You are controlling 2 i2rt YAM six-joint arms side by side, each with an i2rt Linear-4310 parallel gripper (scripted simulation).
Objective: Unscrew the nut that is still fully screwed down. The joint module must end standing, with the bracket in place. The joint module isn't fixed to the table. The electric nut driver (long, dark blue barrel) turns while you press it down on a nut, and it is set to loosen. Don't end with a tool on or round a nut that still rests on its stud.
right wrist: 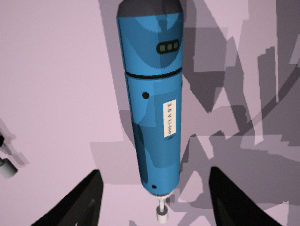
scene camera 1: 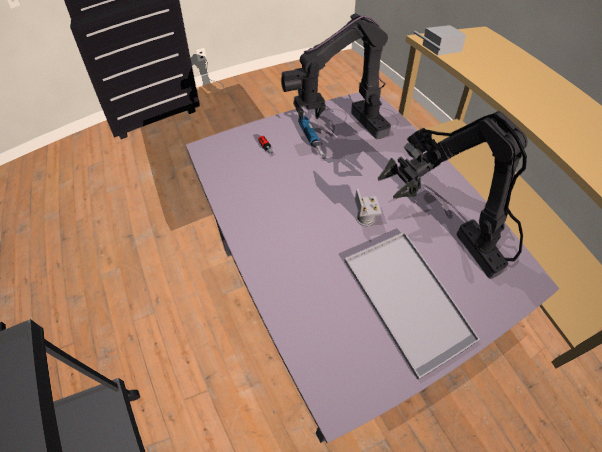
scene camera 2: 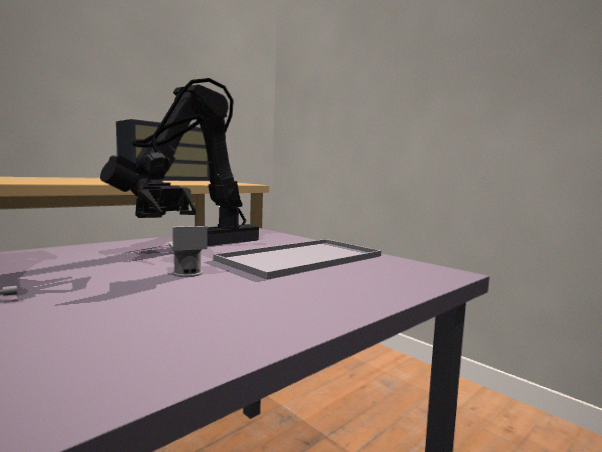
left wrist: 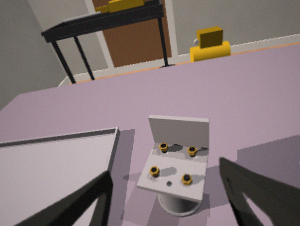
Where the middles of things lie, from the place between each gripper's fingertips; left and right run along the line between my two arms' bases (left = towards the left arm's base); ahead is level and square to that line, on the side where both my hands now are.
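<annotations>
Left hand (scene camera 2: 179, 213): 6 cm short of white L-shaped bracket (left wrist: 179, 133), 6 cm above it. Shallow tray (scene camera 1: 431, 329): 9 cm ahead of my left hand, 32 cm to the left, 13 cm below. Joint module (scene camera 2: 187, 263): 6 cm ahead of my left hand, 10 cm below.
Right hand: 2 cm short of white L-shaped bracket, 46 cm to the right of it, 1 cm above it. Shallow tray: 5 cm ahead of my right hand, 78 cm to the left, 8 cm below. Joint module: 2 cm ahead of my right hand, 46 cm to the left, 5 cm below.
</annotations>
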